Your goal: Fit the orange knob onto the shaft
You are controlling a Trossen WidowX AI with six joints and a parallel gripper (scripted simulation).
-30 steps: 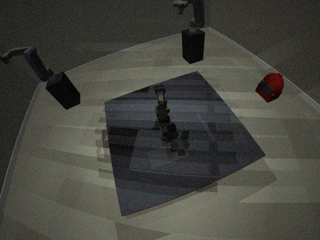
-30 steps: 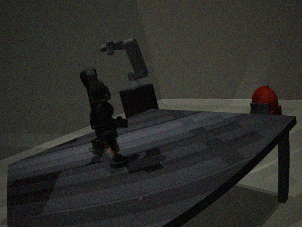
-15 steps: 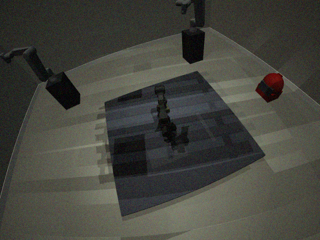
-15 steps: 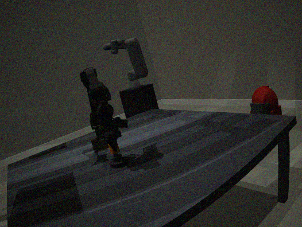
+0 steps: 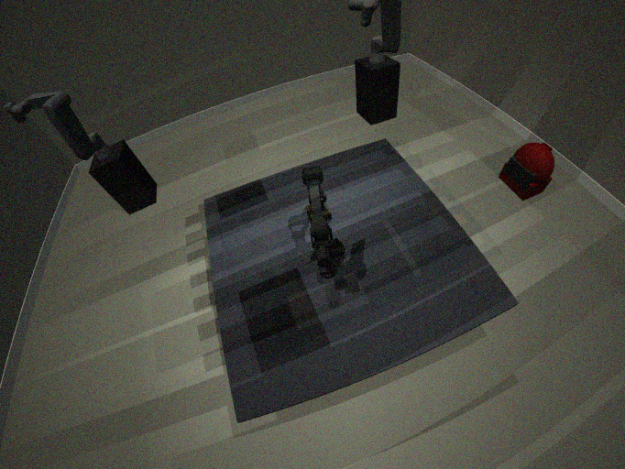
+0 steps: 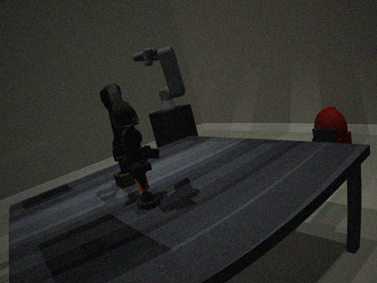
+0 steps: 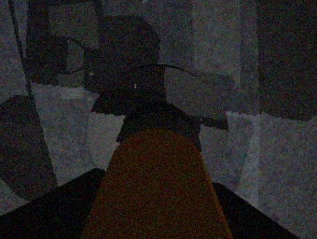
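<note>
Right now the orange knob is 2 cm above my gripper tip. From my gripper tip the other things lie so: pedestal: 4 cm below.
</note>
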